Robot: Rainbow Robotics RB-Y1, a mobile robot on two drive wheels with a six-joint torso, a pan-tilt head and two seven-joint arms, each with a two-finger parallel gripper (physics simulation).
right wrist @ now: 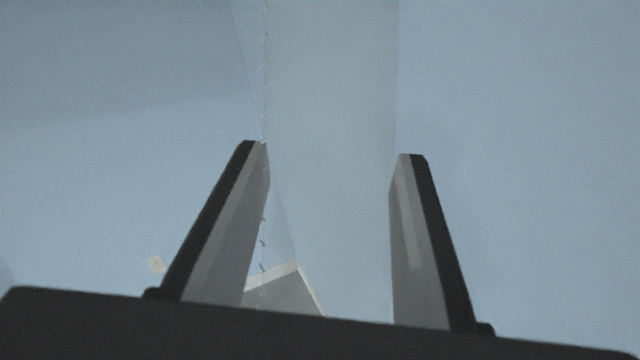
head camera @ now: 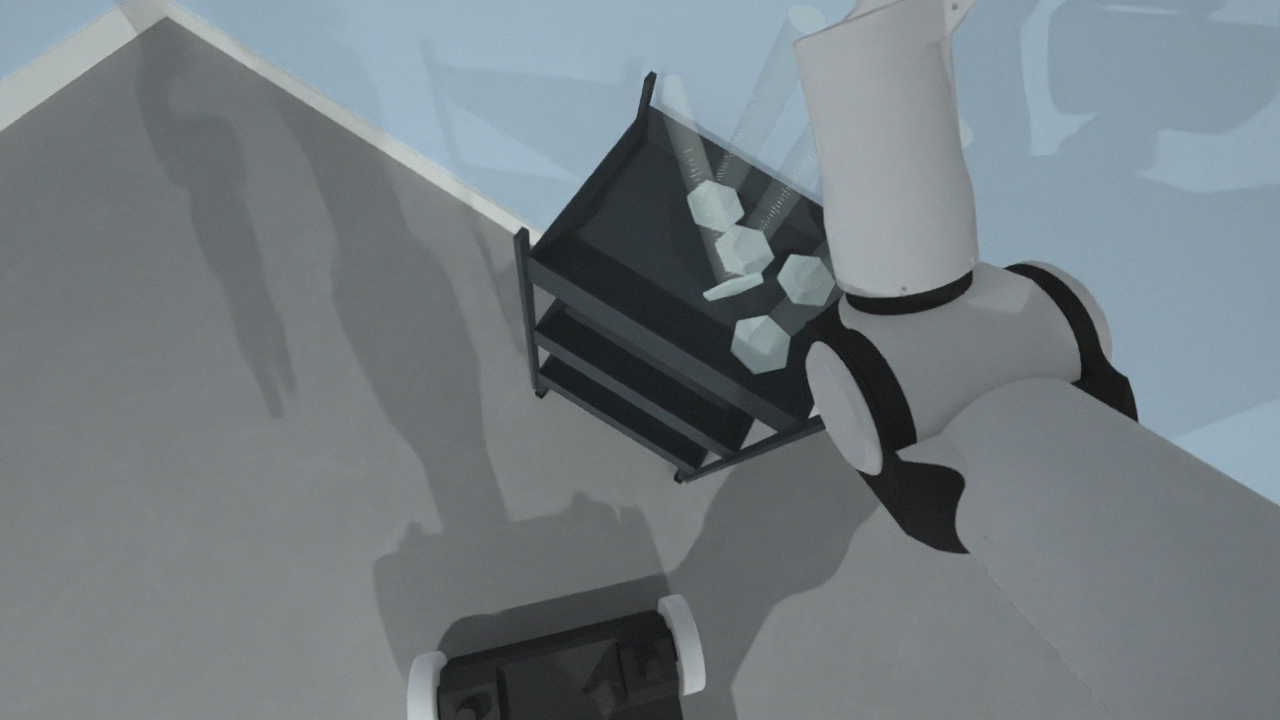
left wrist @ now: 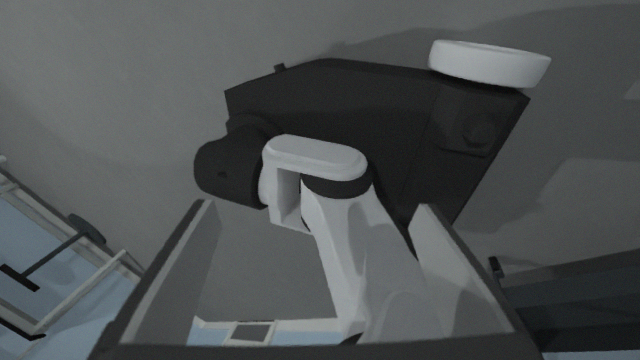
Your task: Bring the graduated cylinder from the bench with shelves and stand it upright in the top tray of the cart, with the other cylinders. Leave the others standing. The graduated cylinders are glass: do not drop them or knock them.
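Places are measured from the robot's base along level axes (x back, y right, z up), in millimetres.
Pixels of known places: left gripper, between the fingertips: [left wrist: 318, 214]; right gripper, between the fingertips: [right wrist: 330, 167]; robot's base, origin of its link: [head camera: 561, 663].
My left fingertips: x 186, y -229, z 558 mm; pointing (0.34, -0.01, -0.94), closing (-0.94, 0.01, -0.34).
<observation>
For each thing: its top centre in the pictures, then the offset to it from my left fingertips. "pt": a spot on its surface instead.
- clear graduated cylinder, a spot on its surface: [right wrist: 332, 85] pt dx -944, dy +345, dz +813 mm
- cylinder base, a spot on its surface: [head camera: 715, 205] pt dx -920, dy +585, dz +113 mm
- cylinder's base, a spot on its surface: [head camera: 733, 286] pt dx -749, dy +550, dz +170 mm
My right gripper [right wrist: 330, 167] is shut on a clear graduated cylinder [right wrist: 332, 85], whose tube runs up out of the right wrist view; its ends are not visible there. In the head view my right arm hides that gripper. The dark cart [head camera: 617, 315] [left wrist: 580, 295] stands left of that arm. In its top tray, several cylinders show pale hexagonal bases, such as this cylinder base [head camera: 715, 205] and this one [head camera: 759, 343], and appear upright. Another cylinder's base [head camera: 733, 286] is seen edge-on; its tube slants up-left, tipped or lying. My left gripper [left wrist: 318, 214] is open and empty.
The arm [head camera: 895, 170] overlaps the cart's right side in the head view. The robot's wheeled base [head camera: 572, 658] [left wrist: 370, 105] is below the cart in the head view. A blue wall rises behind the cart. The bench with shelves is not identifiable.
</observation>
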